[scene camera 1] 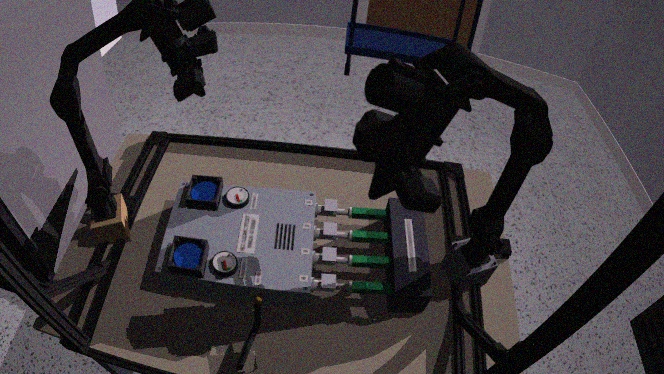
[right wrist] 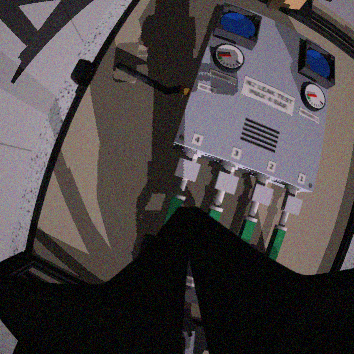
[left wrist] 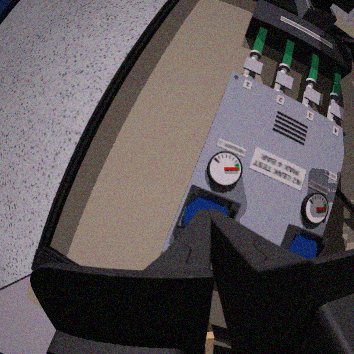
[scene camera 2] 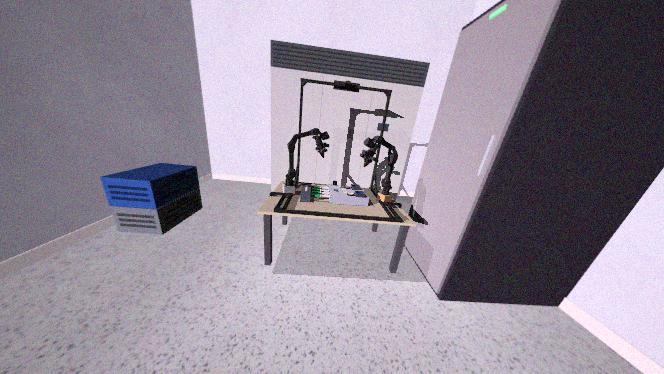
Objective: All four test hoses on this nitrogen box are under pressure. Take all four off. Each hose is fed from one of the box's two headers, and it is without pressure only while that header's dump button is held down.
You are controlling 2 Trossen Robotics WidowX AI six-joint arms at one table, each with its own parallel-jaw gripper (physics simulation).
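Pixels of known places: left gripper, between the fingertips: (scene camera 1: 203, 95) (left wrist: 206, 218) (scene camera 2: 364, 167); right gripper, between the fingertips: (scene camera 1: 371, 197) (right wrist: 186, 216) (scene camera 2: 323, 157); left arm's base, origin of its link: (scene camera 1: 105, 210) (scene camera 2: 385, 193); right arm's base, origin of its link: (scene camera 1: 475, 254) (left wrist: 318, 2) (scene camera 2: 288, 185).
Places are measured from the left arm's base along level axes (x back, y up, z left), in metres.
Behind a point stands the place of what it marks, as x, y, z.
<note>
The grey nitrogen box (scene camera 1: 265, 205) @(-0.428, -0.004, -0.098) (left wrist: 260, 210) @(-0.296, -0.004, -0.126) (right wrist: 215, 120) @(-0.416, -0.004, -0.276) lies on the table. Its green hoses, such as the one at port 1 (scene camera 1: 369, 212) @(-0.658, -0.019, -0.176) (left wrist: 259, 41) @(-0.650, -0.019, -0.168) (right wrist: 277, 243) @(-0.648, -0.020, -0.167) and the one at port 4 (scene camera 1: 367, 286) @(-0.570, -0.019, -0.365) (left wrist: 336, 84) @(-0.566, -0.019, -0.359) (right wrist: 174, 208) @(-0.558, -0.019, -0.357), are all on pale connectors at their ports. Two blue dump buttons, upper (scene camera 1: 204, 191) @(-0.289, 0.012, -0.027) (left wrist: 205, 210) (right wrist: 318, 62) @(-0.286, 0.012, -0.024) and lower (scene camera 1: 188, 255) @(-0.217, 0.012, -0.202) (left wrist: 304, 246) @(-0.226, 0.012, -0.210) (right wrist: 237, 22) @(-0.210, 0.012, -0.203) in scene camera 1, sit in dark housings. My left gripper (scene camera 2: 366, 164) @(-0.317, 0.270, 0.000) (left wrist: 206, 218) @(-0.317, 0.270, 0.000) is shut, empty, high above the table. My right gripper (scene camera 2: 323, 156) @(-0.526, 0.271, -0.361) (right wrist: 186, 216) @(-0.526, 0.271, -0.361) is shut, empty, above the hose side.
Round gauges (scene camera 1: 236, 197) @(-0.364, 0.011, -0.067) (scene camera 1: 224, 263) @(-0.293, 0.012, -0.241) with red needles sit beside the buttons. A dark block (scene camera 1: 410, 285) @(-0.652, -0.004, -0.404) stands at the hoses' far ends. A thin black stalk (scene camera 1: 257, 320) @(-0.327, -0.067, -0.353) stands near the box's lower edge. Black rails (scene camera 1: 260, 145) @(-0.486, -0.067, 0.180) border the table.
</note>
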